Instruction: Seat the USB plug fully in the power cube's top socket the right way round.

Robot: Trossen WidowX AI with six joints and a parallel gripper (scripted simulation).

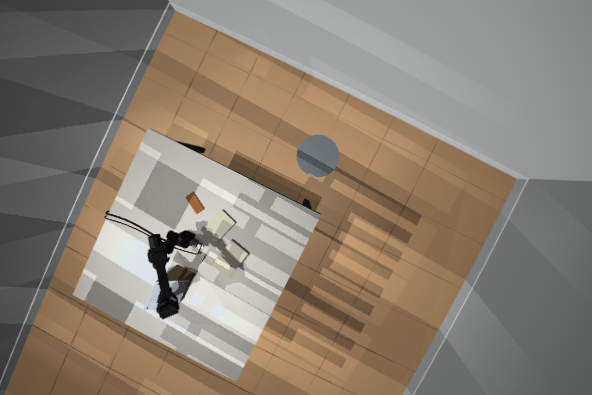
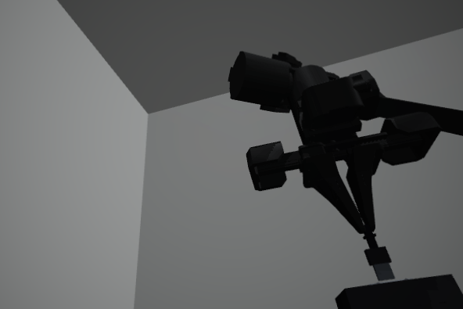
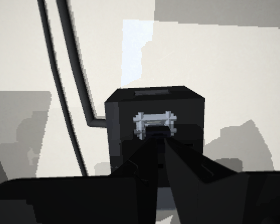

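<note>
Right now my gripper tip is 20 mm above the USB plug. The rest, counted from my gripper tip: orange block (230 mm ahead, 10 mm to the left, 110 mm below).
</note>
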